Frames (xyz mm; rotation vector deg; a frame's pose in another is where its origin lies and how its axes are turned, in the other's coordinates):
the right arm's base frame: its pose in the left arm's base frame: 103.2 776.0 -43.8 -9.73 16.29 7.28
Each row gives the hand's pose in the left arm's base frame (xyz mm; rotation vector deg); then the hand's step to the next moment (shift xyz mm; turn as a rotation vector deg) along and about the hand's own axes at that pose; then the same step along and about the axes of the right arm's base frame.
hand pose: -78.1 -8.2 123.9 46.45 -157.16 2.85
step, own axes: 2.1 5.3 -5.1 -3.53 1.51 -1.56
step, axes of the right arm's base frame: -4.3 3.5 5.3 2.47 2.79 1.82
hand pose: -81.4 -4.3 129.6 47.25 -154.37 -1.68
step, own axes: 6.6 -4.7 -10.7 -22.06 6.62 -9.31
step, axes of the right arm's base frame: -3.4 -8.4 9.9 16.72 15.00 10.62
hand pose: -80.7 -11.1 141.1 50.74 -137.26 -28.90
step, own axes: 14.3 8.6 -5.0 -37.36 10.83 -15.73
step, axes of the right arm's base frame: -14.2 -4.7 9.0 28.50 25.14 17.78
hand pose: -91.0 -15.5 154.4 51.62 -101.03 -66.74
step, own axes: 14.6 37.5 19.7 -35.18 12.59 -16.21
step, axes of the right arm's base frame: -36.3 5.0 25.8 27.05 23.40 19.49
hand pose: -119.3 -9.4 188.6 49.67 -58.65 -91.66
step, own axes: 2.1 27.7 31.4 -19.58 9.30 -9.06
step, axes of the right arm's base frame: -28.7 -2.3 30.5 15.24 12.28 13.00
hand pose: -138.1 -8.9 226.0 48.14 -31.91 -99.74
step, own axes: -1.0 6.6 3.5 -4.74 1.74 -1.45
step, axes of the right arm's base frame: -0.7 -2.6 7.1 2.83 3.22 3.04
